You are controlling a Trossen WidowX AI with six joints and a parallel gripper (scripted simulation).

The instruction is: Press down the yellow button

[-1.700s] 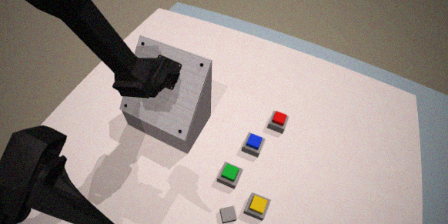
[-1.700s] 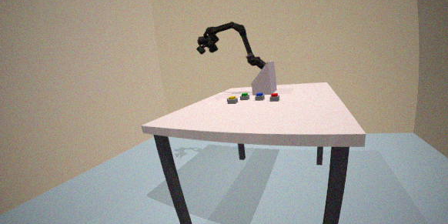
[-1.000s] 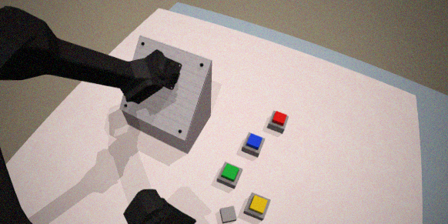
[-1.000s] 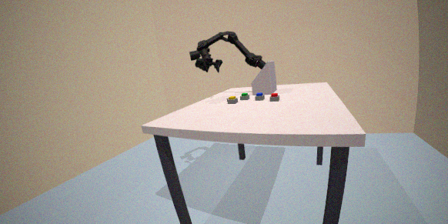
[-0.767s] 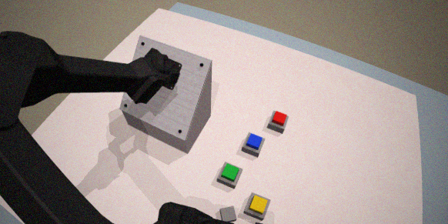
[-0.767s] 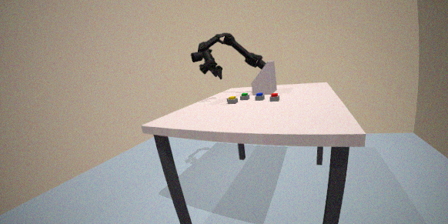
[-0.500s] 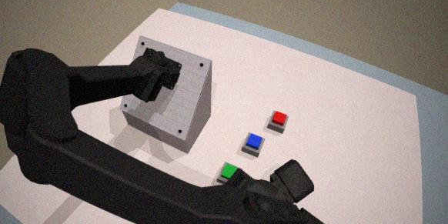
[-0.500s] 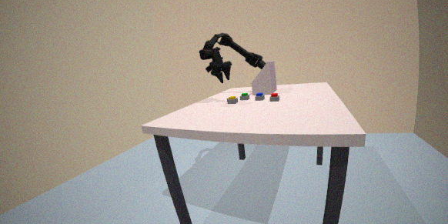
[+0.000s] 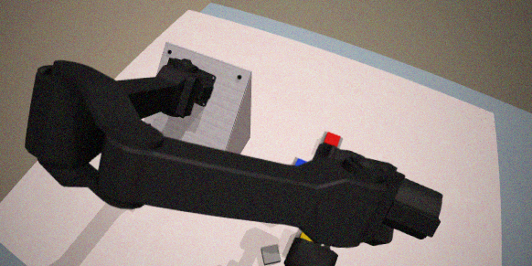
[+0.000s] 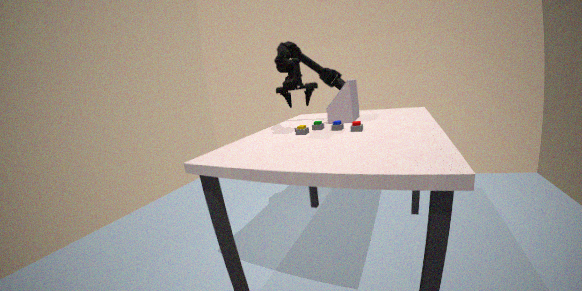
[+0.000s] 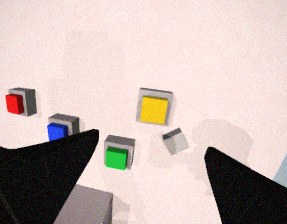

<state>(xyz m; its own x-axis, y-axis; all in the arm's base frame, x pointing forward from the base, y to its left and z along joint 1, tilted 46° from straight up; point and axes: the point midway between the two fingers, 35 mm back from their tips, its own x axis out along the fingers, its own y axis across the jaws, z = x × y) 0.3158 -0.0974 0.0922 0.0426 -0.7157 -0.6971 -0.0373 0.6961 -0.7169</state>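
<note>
The yellow button is 90 mm below my gripper tip. Round my gripper tip: blue button 70 mm behind, 150 mm to the left, 90 mm below; small grey block 50 mm behind, 50 mm to the right, 120 mm below; green button 90 mm behind, 40 mm to the left, 90 mm below.
</note>
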